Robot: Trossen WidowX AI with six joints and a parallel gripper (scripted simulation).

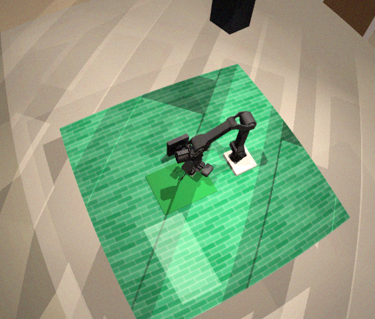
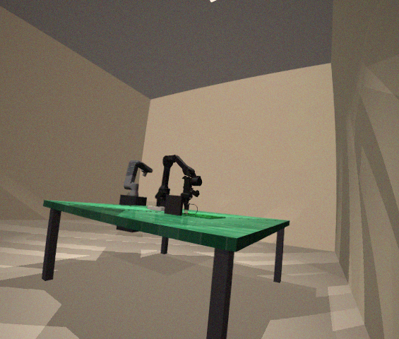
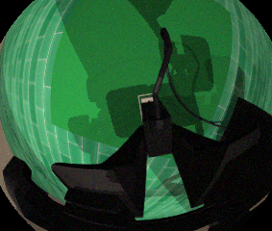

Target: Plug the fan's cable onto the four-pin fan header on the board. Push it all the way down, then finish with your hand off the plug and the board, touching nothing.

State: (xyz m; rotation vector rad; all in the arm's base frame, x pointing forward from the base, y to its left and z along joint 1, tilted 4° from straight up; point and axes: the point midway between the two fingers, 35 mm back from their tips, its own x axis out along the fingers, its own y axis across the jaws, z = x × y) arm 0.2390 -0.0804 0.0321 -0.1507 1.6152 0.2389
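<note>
Right now the green board is 9 cm ahead of my gripper tip, 6 cm below it and 1 cm to the left of it. The rest, counted from my gripper tip: dark fan plug: 1 cm ahead, 1 cm above; black fan: 15 cm to the right, 2 cm behind, 2 cm above.
</note>
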